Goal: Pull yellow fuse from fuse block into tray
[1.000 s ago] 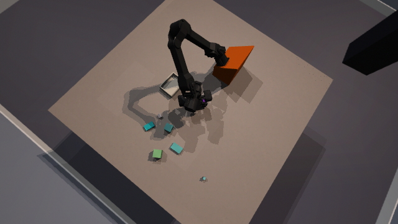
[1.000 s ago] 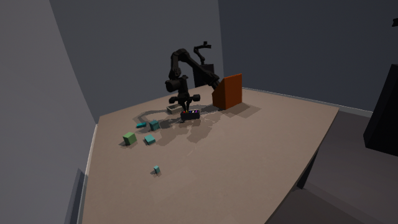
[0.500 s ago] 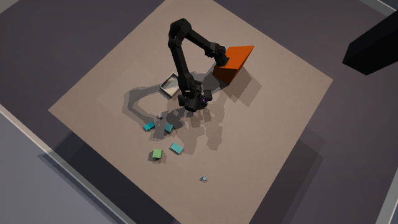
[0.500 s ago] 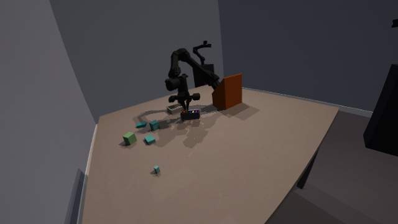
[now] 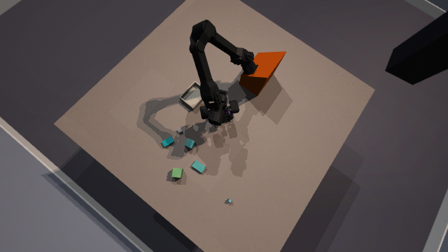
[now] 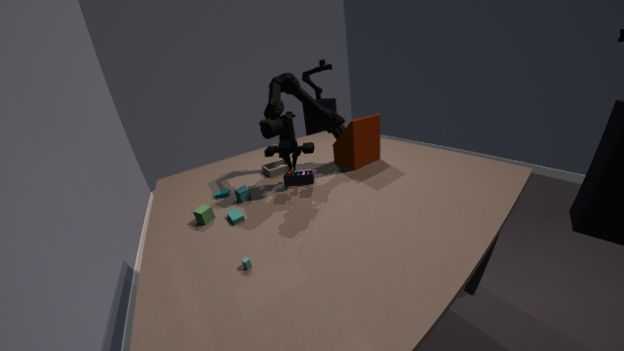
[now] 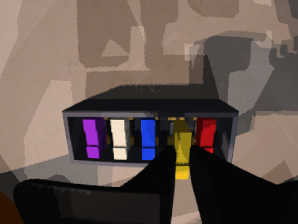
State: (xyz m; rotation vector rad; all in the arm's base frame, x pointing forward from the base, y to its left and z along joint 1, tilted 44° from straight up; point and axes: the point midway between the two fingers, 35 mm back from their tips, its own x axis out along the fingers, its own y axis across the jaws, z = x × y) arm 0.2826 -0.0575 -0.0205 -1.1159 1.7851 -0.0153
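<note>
Right now my gripper tip is 18 cm to the left of the grey tray, 5 cm above it and 4 cm past it. Also, from my gripper tip: yellow fuse: 1 cm below.
</note>
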